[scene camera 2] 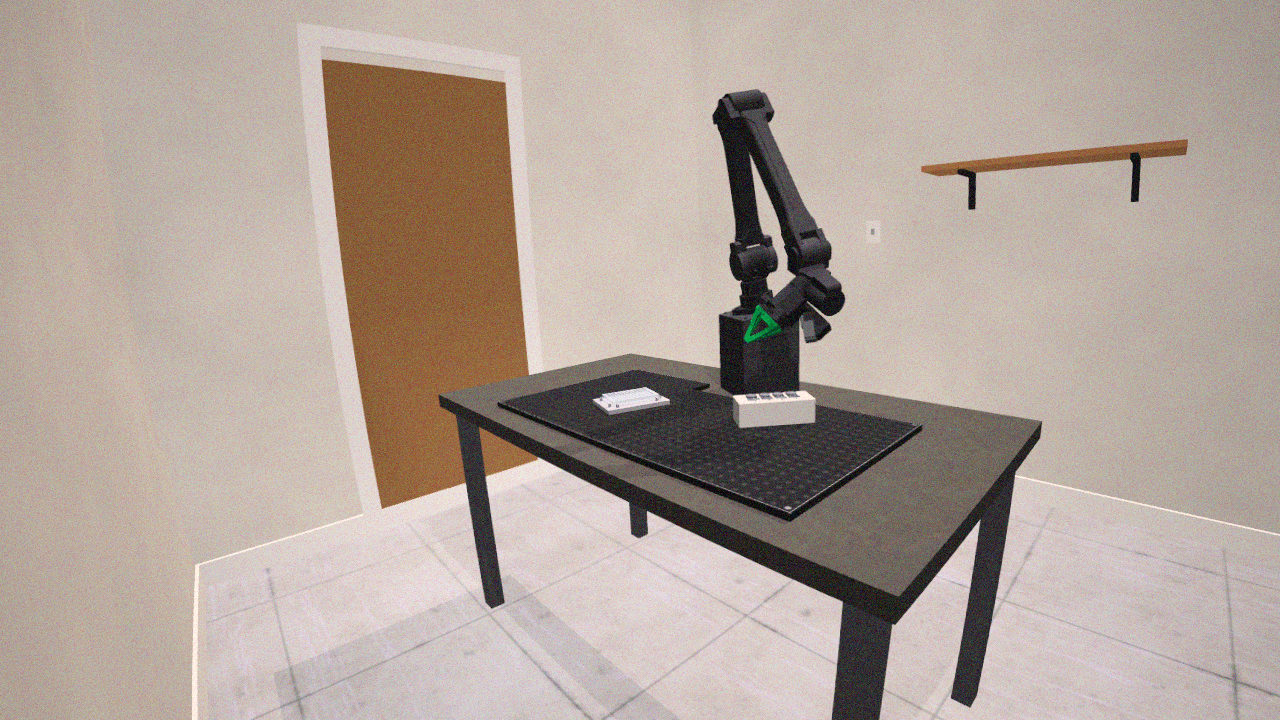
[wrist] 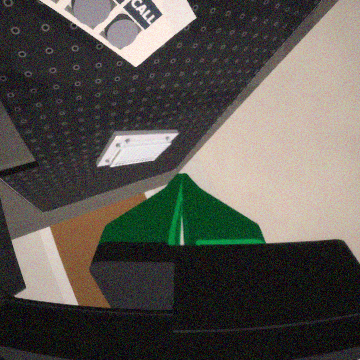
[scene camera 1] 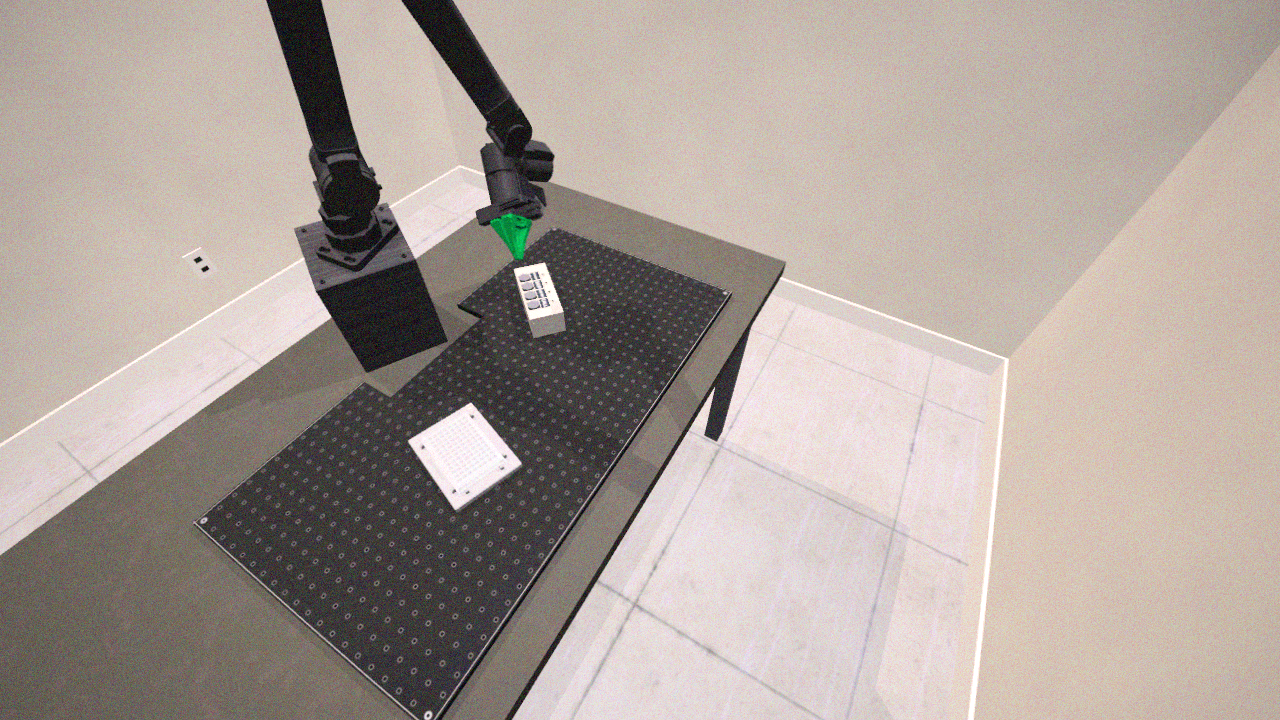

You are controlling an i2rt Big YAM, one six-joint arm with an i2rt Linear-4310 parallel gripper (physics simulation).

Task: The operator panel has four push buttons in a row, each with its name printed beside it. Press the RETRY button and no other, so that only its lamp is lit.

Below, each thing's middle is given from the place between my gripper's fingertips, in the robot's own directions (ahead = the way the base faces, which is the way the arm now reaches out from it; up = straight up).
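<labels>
White square plate (scene camera 1: 466, 456): from my hand, 310 mm to the right, 30 mm ahead, 160 mm below. My hand: 10 mm past the white operator panel (scene camera 2: 797, 409), 60 mm to the right of it, 150 mm above it.
</labels>
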